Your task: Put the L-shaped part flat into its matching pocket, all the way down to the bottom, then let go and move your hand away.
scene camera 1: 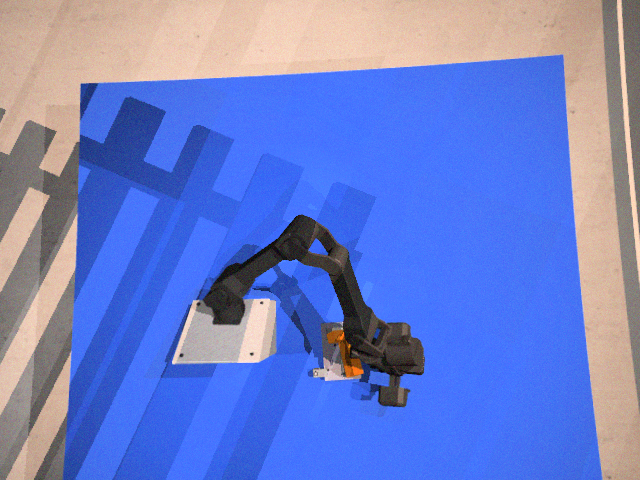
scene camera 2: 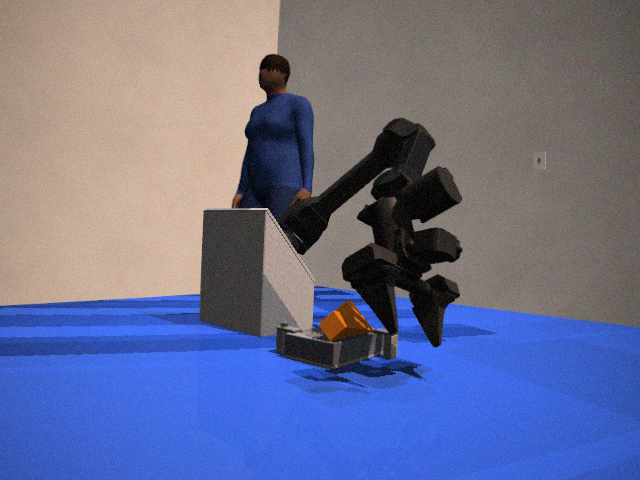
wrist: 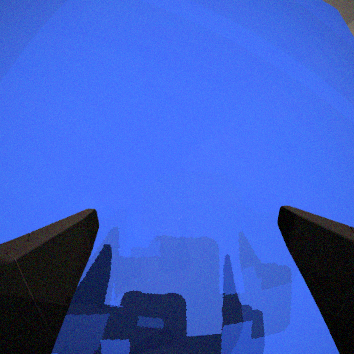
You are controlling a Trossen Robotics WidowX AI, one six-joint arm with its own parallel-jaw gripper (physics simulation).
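Places are measured from the arm's base along level axes (x up, y back, z right), in metres.
Where they show: gripper, fingertip midpoint: (scene camera 2: 416,340) (wrist: 189,217); arm's base, origin of the base link: (scene camera 1: 229,314) (scene camera 2: 271,259).
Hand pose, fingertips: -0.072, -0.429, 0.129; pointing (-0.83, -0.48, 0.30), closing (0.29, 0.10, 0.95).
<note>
Each offset is from my fingertips to the top centre of the thing, as dx, dy, dz. "spot": to the spot under its first point. Level surfaces: height alone.
The orange L-shaped part @[+0.024, +0.157, -0.038] (scene camera 1: 353,365) (scene camera 2: 341,324) sits tilted on top of the small grey tray @[-0.011, +0.168, -0.043] (scene camera 1: 333,370) (scene camera 2: 310,348), with an edge standing up above the rim. It is not lying flat. The pocket under it is mostly hidden. My gripper (scene camera 2: 416,338) (wrist: 189,217) is wide open with nothing between the fingers. It points down at the right side of the tray in scene camera 2, one fingertip close to the tray's right corner in that view. In scene camera 1 the arm covers part of the tray and part. Neither shows in the wrist view.
The light grey arm base block (scene camera 1: 222,341) (scene camera 2: 232,268) stands left of the tray. The tray has small corner lugs, one @[spot: -0.013, +0.224, +0.010] (scene camera 1: 317,372) at its lower left in scene camera 1. A person in blue (scene camera 2: 279,139) stands behind the base. Arm shadows fall on the blue surface @[dx -0.059] (wrist: 175,125).
</note>
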